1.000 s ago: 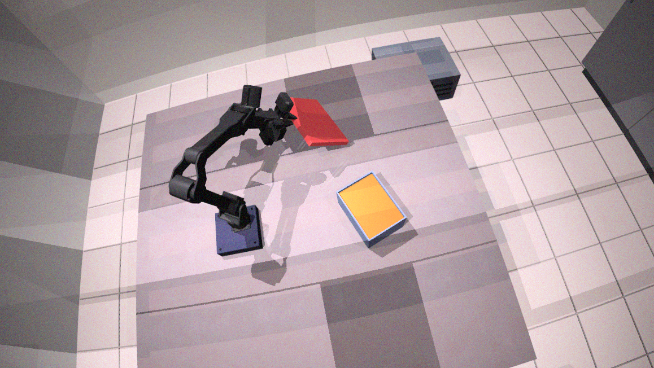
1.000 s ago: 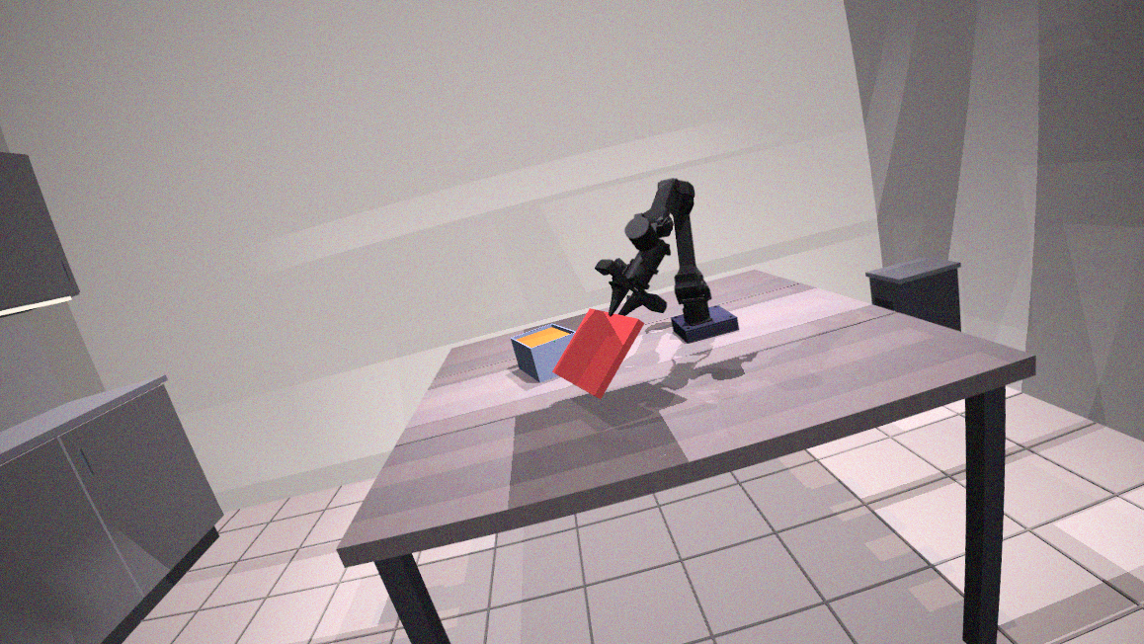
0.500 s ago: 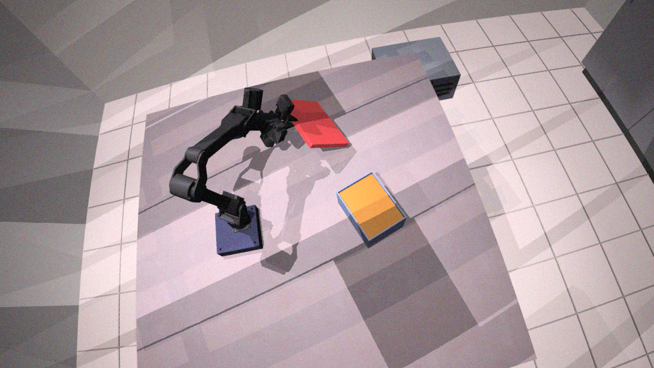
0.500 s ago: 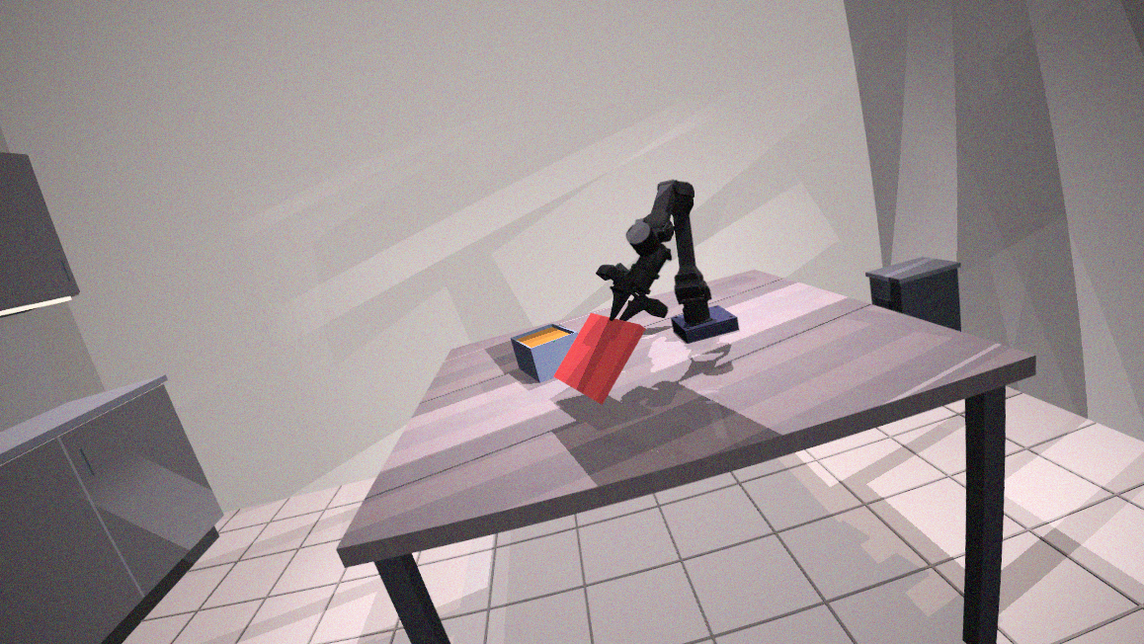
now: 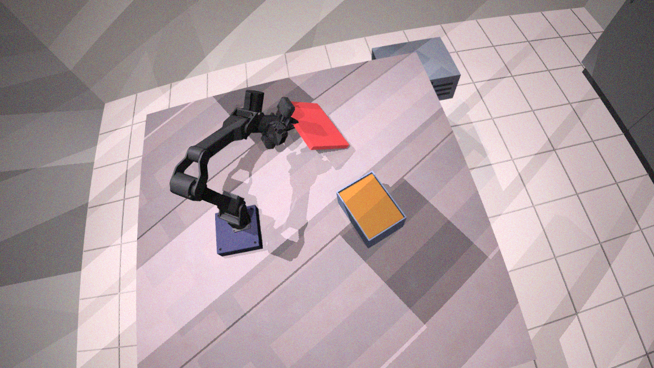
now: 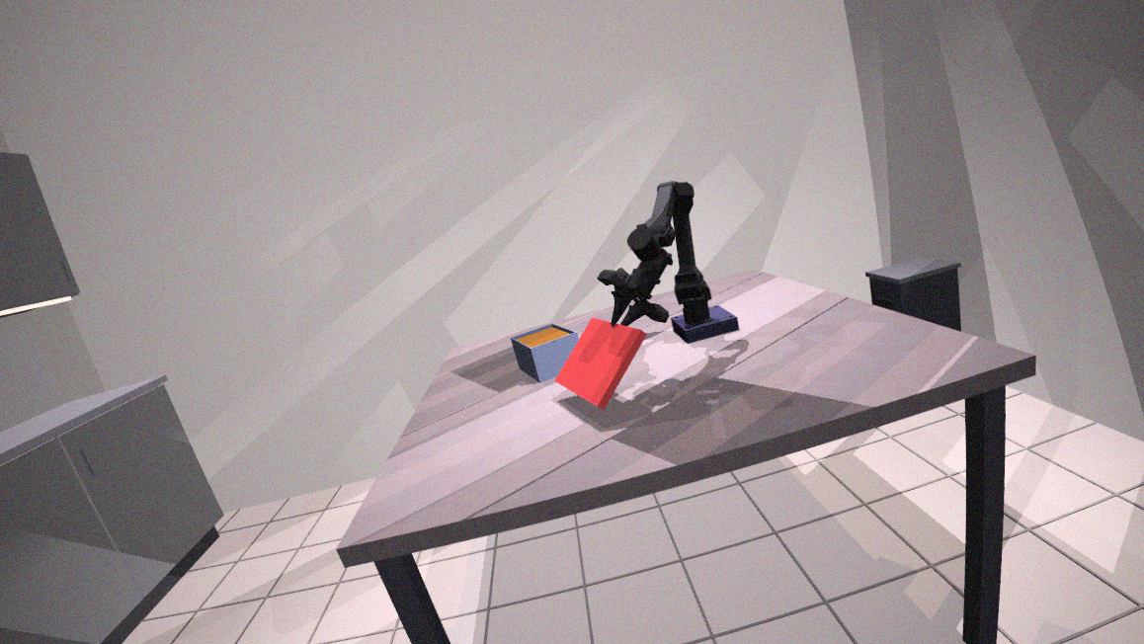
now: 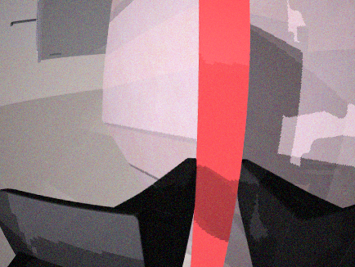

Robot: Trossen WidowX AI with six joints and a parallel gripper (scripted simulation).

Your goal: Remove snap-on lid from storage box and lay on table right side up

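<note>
Right now the red lid is 6 cm ahead of my gripper tip, 5 cm below it and 2 cm to the left of it. The rest, counted from my gripper tip: storage box 34 cm to the right, 16 cm ahead, 10 cm below.
</note>
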